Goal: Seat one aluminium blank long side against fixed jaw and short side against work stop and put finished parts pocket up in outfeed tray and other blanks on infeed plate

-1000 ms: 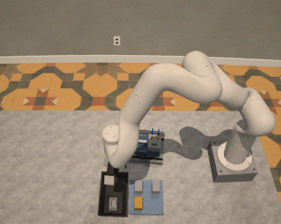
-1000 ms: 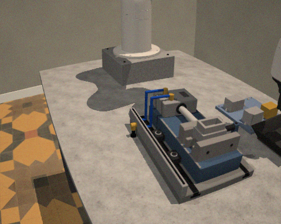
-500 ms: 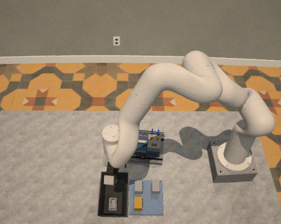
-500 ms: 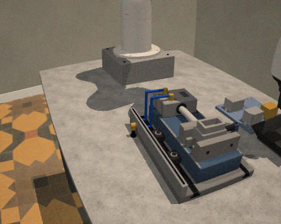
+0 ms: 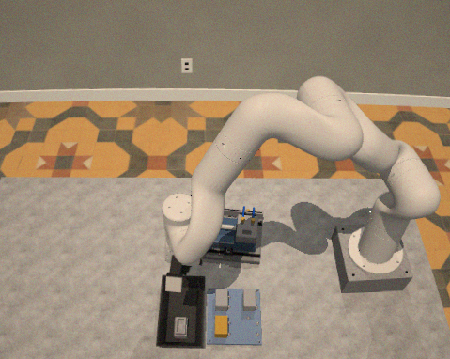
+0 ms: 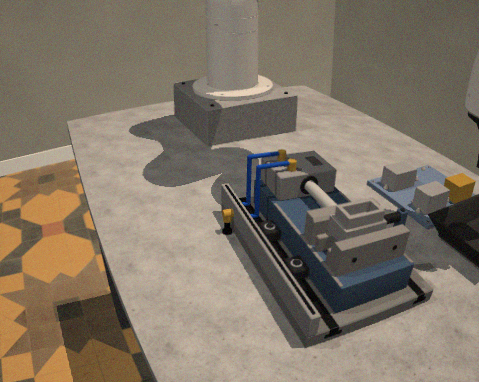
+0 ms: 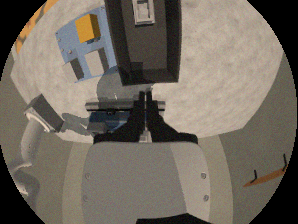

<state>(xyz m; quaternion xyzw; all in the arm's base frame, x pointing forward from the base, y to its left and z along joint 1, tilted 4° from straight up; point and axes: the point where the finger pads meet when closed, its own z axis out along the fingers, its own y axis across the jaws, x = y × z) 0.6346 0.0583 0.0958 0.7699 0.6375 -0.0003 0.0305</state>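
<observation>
Right now the fixed jaw is 3 cm behind my hand, 22 cm to the right of it and 9 cm below it. The rest, counted from my hand: vise (12 cm behind, 20 cm to the right, 12 cm below); work stop (5 cm behind, 17 cm to the right, 7 cm below); brass blank (10 cm behind, 14 cm to the left, 14 cm below).
</observation>
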